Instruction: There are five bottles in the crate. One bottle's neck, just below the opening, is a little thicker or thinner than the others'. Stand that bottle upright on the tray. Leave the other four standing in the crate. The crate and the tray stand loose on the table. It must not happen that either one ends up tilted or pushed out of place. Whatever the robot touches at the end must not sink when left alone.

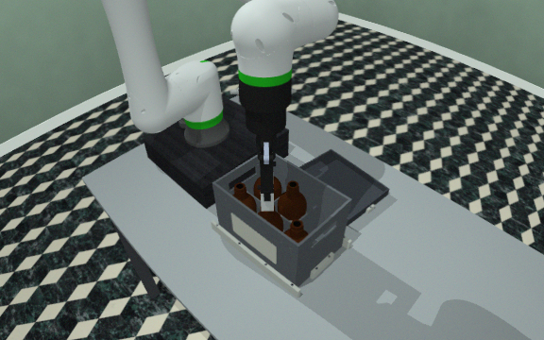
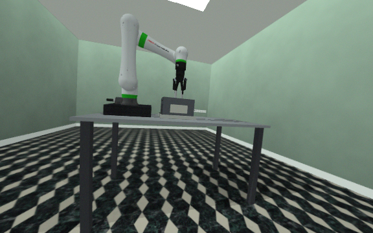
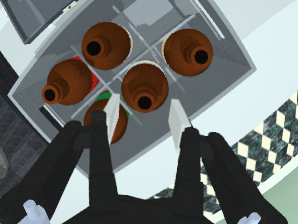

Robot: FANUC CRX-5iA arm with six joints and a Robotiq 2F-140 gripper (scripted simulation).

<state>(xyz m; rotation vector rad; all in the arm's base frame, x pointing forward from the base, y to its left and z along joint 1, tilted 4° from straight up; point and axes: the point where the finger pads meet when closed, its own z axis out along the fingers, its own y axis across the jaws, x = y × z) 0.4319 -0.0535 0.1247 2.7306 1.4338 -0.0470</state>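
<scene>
My gripper is now 12 cm above the brown bottle. Round my hand: glass bottle 12 cm below, 10 cm behind, 7 cm to the left; then crate 13 cm below, 4 cm to the left, 1 cm behind; then dark grey tray 30 cm to the left, 20 cm below, 6 cm behind.
</scene>
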